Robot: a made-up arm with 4 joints. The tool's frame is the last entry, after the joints. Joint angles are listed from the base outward.
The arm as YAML. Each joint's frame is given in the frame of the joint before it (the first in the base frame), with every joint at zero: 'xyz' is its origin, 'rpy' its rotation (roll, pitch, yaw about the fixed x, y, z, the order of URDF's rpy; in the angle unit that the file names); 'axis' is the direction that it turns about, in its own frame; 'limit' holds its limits. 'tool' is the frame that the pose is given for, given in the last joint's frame.
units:
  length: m
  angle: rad
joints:
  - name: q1
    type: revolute
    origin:
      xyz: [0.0, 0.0, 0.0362]
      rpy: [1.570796, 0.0, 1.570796]
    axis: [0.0, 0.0, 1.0]
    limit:
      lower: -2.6
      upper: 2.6
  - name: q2
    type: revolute
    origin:
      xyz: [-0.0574, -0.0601, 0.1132]
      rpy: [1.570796, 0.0, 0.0]
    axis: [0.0, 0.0, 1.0]
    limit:
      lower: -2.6
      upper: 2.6
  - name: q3
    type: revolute
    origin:
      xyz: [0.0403, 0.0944, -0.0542]
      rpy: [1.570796, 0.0, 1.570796]
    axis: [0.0, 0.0, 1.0]
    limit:
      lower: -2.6
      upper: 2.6
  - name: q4
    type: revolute
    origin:
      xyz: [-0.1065, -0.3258, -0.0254]
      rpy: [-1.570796, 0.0, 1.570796]
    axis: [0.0, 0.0, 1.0]
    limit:
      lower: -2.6
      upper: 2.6
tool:
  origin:
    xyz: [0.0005, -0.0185, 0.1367]
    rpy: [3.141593, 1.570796, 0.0]
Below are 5 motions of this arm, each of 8 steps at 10 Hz.
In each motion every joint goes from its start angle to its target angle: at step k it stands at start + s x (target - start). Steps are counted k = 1, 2, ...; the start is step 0. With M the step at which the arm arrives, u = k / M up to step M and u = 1 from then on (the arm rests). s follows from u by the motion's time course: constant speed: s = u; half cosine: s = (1 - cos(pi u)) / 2; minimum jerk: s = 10 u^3 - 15 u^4 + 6 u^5.
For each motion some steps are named. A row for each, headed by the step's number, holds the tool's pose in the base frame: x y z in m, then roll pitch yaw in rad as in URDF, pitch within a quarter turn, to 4 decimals.
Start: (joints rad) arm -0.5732 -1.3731 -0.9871 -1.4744
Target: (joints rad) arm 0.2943 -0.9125 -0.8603 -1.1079
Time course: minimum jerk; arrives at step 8
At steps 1, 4, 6, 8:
1: 0.0297 -0.3266 0.2190 1.3492 -0.4326 1.4465
4: -0.0408 -0.3414 0.0913 1.2087 -0.7950 1.2054
6: -0.0916 -0.3091 0.0003 1.3741 -1.0302 0.7734
8: -0.1034 -0.2956 -0.0190 1.4833 -1.0656 0.6015

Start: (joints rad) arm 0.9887 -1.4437 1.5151 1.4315
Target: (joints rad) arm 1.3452 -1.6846 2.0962 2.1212
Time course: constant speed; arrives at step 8
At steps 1, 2, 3, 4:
1: 0.1372 -0.0212 0.4539 -1.4197 0.5544 1.5727
2: 0.1277 -0.0113 0.4564 -1.5334 0.5823 1.5780
3: 0.1171 -0.0015 0.4585 -1.6497 0.6105 1.5780
4: 0.1056 0.0082 0.4601 -1.7687 0.6387 1.5727

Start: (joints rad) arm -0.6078 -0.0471 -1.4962 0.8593
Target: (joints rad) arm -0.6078 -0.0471 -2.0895 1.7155
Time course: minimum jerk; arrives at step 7
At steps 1, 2, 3, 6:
1: -0.1188 -0.1657 -0.1284 -2.3163 -0.9575 1.4652
2: -0.1007 -0.1793 -0.1467 -2.5231 -0.9634 1.5905
3: -0.0638 -0.2023 -0.1773 -2.9031 -0.9550 1.8210
6: 0.0556 -0.2493 -0.2381 2.4370 -0.8205 2.3583

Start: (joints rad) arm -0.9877 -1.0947 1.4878 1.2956
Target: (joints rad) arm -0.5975 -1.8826 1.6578 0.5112
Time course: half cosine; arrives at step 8
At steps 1, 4, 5, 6, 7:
1: 0.2604 0.3820 -0.0625 2.3468 0.6666 -1.5288
4: 0.1206 0.4137 -0.0464 2.3202 0.7762 -1.5710
5: 0.0567 0.4163 -0.0269 2.3222 0.8184 -1.5673
6: 0.0015 0.4116 -0.0058 2.3334 0.8552 -1.5523
7: -0.0353 0.4045 0.0101 2.3467 0.8808 -1.5356

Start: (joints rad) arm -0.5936 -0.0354 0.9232 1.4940
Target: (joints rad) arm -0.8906 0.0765 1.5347 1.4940
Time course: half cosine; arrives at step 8
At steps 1, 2, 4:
1: 0.3142 0.1820 0.3615 -2.3776 0.7447 -0.6525
2: 0.3392 0.1861 0.3503 -2.4544 0.7585 -0.7533
4: 0.4159 0.1853 0.3090 -2.6973 0.7611 -1.0895

